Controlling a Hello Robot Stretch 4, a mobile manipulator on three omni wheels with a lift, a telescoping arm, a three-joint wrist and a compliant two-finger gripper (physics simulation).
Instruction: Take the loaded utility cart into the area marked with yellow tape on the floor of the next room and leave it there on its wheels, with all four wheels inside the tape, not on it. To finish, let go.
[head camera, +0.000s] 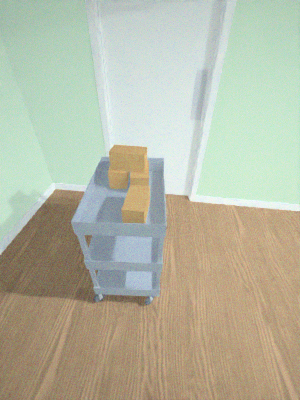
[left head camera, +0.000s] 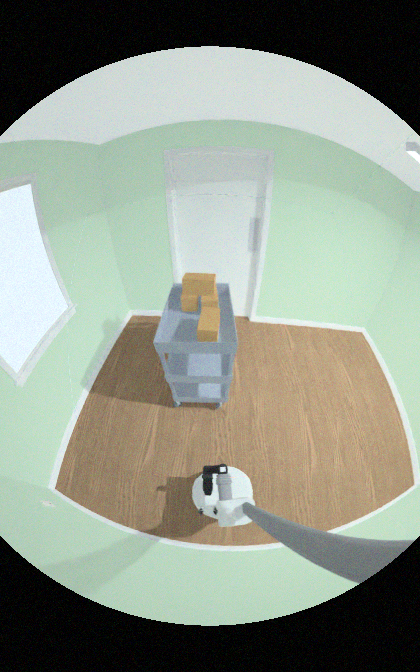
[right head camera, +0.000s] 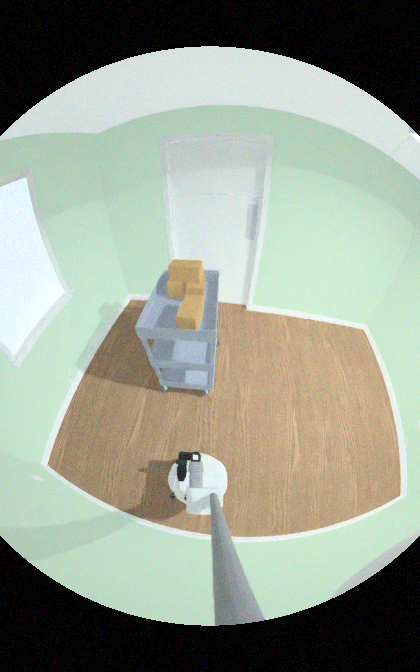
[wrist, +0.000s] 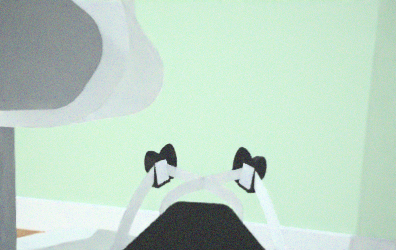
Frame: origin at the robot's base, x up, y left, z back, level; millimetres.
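Where they show: gripper, fingertip midpoint: (wrist: 205, 159).
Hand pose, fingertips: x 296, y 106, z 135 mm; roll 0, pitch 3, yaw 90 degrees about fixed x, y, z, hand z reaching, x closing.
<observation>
After its pixels a point has its place.
The grey-blue three-tier cart (head camera: 120, 229) {x 795, y 100, z -759 mm} (left head camera: 195, 348) (right head camera: 177, 334) stands upright on its wheels before a closed white door (head camera: 150, 75) {x 1261, y -112, z -2120 mm} (left head camera: 215, 220) (right head camera: 210, 215), its near end towards me. Several orange-brown boxes (head camera: 128, 157) {x 979, y 64, z -1150 mm} (left head camera: 199, 283) (right head camera: 185, 270) lie in its top tray, one resting higher at the far end. My gripper (wrist: 205, 159) {x 296, y 106, z 135 mm} is open and empty, fingertips well apart before a green wall; the wrist is folded in over my base, apart from the cart. The yellow tape does not show in these views.
A grey handle (head camera: 200, 95) {x 1122, y -558, z -2039 mm} (left head camera: 254, 234) (right head camera: 252, 221) is on the door's right side. A window (left head camera: 25, 280) (right head camera: 22, 265) is in the left wall. My round white base (left head camera: 242, 485) (right head camera: 215, 475) stands near the wall behind. Wooden floor (head camera: 225, 300) {x -28, y -636, z -748 mm} stretches between base and cart and to the cart's right.
</observation>
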